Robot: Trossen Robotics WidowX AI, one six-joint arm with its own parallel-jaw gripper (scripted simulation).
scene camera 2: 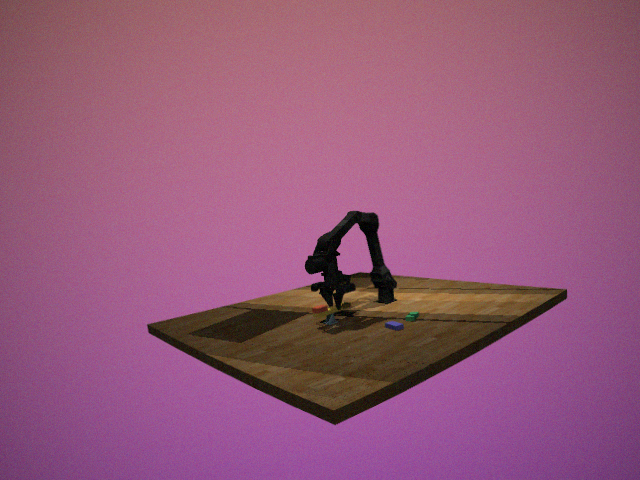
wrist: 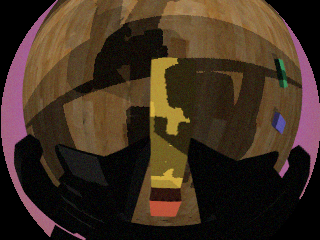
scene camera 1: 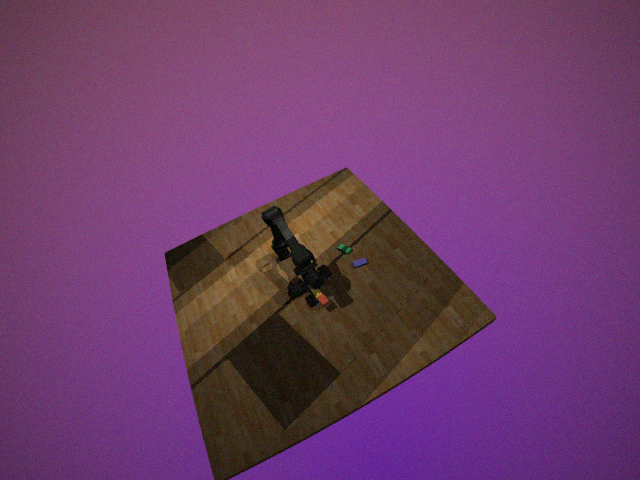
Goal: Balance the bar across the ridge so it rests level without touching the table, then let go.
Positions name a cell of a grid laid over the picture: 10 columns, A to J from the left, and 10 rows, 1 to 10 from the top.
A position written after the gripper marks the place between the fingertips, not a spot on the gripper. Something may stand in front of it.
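Observation:
The gripper (scene camera 2: F7) (wrist: F6) is visible in both scene camera 2 and the wrist view, and a bar (wrist: F4) can be seen as well.

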